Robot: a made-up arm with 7 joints. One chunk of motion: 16 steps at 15 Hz.
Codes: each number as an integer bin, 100 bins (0 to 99) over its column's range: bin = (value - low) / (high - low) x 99, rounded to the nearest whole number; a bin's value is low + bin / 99 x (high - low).
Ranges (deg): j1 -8.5..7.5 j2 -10.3..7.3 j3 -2.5..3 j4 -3.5..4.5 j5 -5..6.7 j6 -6.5..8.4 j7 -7.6..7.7
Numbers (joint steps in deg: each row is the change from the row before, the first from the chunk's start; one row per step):
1: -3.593 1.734 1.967 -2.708 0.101 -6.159 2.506
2: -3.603 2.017 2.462 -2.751 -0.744 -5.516 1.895
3: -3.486 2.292 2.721 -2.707 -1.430 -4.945 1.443
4: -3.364 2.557 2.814 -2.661 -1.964 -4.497 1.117
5: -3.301 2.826 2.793 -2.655 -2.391 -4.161 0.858
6: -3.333 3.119 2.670 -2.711 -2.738 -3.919 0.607
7: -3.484 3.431 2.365 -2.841 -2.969 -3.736 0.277
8: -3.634 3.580 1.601 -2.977 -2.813 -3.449 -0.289
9: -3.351 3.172 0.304 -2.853 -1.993 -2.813 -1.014
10: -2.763 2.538 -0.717 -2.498 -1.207 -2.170 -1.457
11: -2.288 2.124 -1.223 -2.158 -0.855 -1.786 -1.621
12: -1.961 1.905 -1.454 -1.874 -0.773 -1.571 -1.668
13: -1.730 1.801 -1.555 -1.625 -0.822 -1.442 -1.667
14: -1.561 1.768 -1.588 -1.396 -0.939 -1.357 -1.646
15: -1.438 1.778 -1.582 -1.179 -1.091 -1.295 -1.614
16: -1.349 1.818 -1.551 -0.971 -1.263 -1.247 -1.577
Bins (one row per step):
1: 30 68 80 10 43 2 65
2: 30 69 89 9 36 7 61
3: 31 71 94 10 30 10 59
4: 32 72 96 10 26 13 56
5: 32 74 95 10 22 16 55
6: 32 75 93 10 19 17 53
7: 31 77 88 8 17 18 51
8: 30 78 74 6 19 20 47
9: 32 76 50 8 25 24 43
10: 35 72 32 12 32 29 40
11: 38 70 23 17 35 31 39
12: 40 69 19 20 36 33 38
13: 42 68 17 23 35 34 38
14: 43 68 16 26 34 34 39
15: 44 68 17 29 33 35 39
16: 44 68 17 31 32 35 39

